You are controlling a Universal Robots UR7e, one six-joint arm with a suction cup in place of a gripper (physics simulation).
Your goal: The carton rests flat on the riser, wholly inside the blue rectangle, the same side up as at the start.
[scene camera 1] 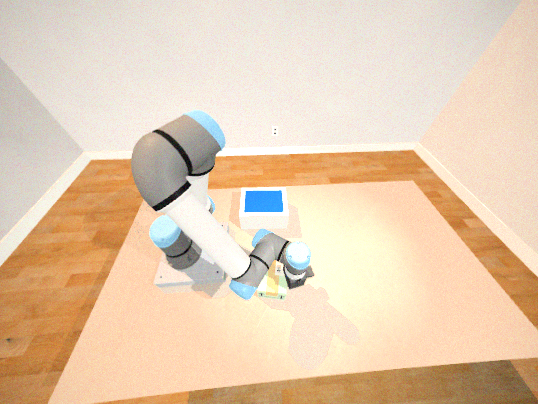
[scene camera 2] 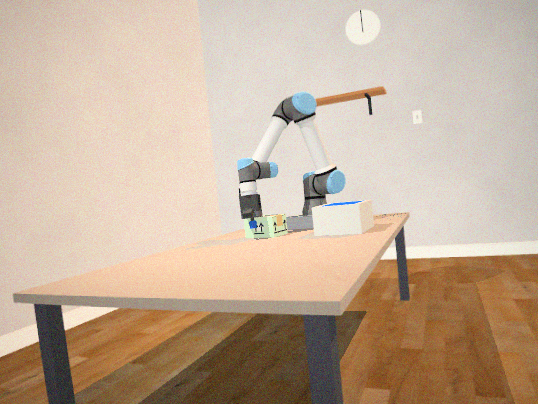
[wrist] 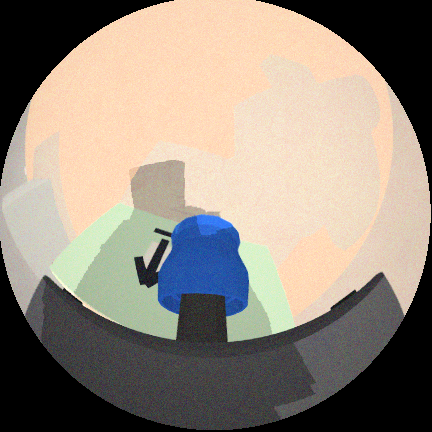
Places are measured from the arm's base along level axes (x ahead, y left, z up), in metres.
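Pixels of known places: end effector, tool point: point(scene camera 2: 253, 228) point(wrist: 204, 244); arm's base, origin of the base link: point(scene camera 1: 184, 253).
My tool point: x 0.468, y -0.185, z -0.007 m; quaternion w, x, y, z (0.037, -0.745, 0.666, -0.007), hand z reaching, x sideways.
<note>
For each thing: its top centre in the pictures, then the offset to it from my tool point. Level surfaces: height alone.
- pale green carton, middle of its top: point(wrist: 162, 344) point(scene camera 1: 273, 271) point(scene camera 2: 264, 215) dy +0.031, dx -0.077, dz +0.046 m
- white riser, middle of its top: point(scene camera 2: 342, 203) point(scene camera 1: 263, 200) dy +0.400, dx -0.073, dz +0.072 m
- blue rectangle, middle of its top: point(scene camera 2: 342, 203) point(scene camera 1: 263, 200) dy +0.400, dx -0.073, dz +0.072 m
- table, its level: dz -0.048 m
The pale green carton point(scene camera 1: 273, 285) point(scene camera 2: 275, 225) point(wrist: 104, 257) lies flat on the table, in front of the riser and apart from it. Its side faces carry black arrows pointing up. My suction cup point(scene camera 2: 252, 224) point(wrist: 205, 229) is blue and hangs low beside the carton's side face, below its top edge, not on its top. It holds nothing. In scene camera 1 the wrist hides the cup. The white riser point(scene camera 1: 263, 220) point(scene camera 2: 339, 220) stands further back, and the blue rectangle point(scene camera 1: 263, 200) point(scene camera 2: 341, 203) on its top is bare.
The arm's grey base plate point(scene camera 1: 187, 276) sits left of the carton, and the forearm reaches low over the table point(scene camera 1: 367, 260) point(scene camera 2: 247, 272) between the base and the carton. The wrist's housing fills the bottom of the wrist view.
</note>
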